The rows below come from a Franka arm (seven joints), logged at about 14 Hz.
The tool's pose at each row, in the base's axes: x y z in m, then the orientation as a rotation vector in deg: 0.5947 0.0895 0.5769 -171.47 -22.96 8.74; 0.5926 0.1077 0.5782 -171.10 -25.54 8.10; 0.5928 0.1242 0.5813 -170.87 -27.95 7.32; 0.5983 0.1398 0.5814 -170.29 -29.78 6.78; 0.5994 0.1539 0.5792 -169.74 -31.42 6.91; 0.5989 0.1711 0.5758 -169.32 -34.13 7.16; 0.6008 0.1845 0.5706 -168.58 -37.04 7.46; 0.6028 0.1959 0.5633 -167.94 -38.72 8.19; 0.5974 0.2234 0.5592 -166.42 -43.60 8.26; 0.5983 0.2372 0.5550 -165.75 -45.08 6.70; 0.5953 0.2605 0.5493 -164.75 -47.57 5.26; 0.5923 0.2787 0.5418 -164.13 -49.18 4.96; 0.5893 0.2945 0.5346 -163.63 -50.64 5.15; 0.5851 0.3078 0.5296 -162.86 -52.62 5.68; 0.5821 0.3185 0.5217 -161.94 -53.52 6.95
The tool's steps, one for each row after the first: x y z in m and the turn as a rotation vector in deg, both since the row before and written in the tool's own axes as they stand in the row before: 0.0027 -0.0181 0.0008 -0.09 0.31 -1.74; 0.0048 -0.0160 -0.0014 -0.25 0.39 -1.62; 0.0102 -0.0130 0.0009 0.19 0.31 -1.29; 0.0060 -0.0125 0.0036 0.23 -0.12 -1.13; 0.0059 -0.0156 0.0053 -0.13 -0.31 -1.79; 0.0073 -0.0108 0.0064 0.09 -0.31 -1.97; 0.0070 -0.0084 0.0082 0.29 -0.51 -1.15; 0.0076 -0.0262 0.0076 0.21 -0.24 -3.38; 0.0078 -0.0108 0.0055 0.03 0.99 -1.15; 0.0095 -0.0205 0.0087 0.04 0.86 -1.85; 0.0073 -0.0156 0.0100 0.08 0.14 -1.16; 0.0063 -0.0135 0.0094 0.08 -0.19 -1.02; 0.0041 -0.0124 0.0070 0.21 -0.42 -1.39; 0.0040 -0.0090 0.0095 0.78 -0.71 -0.71
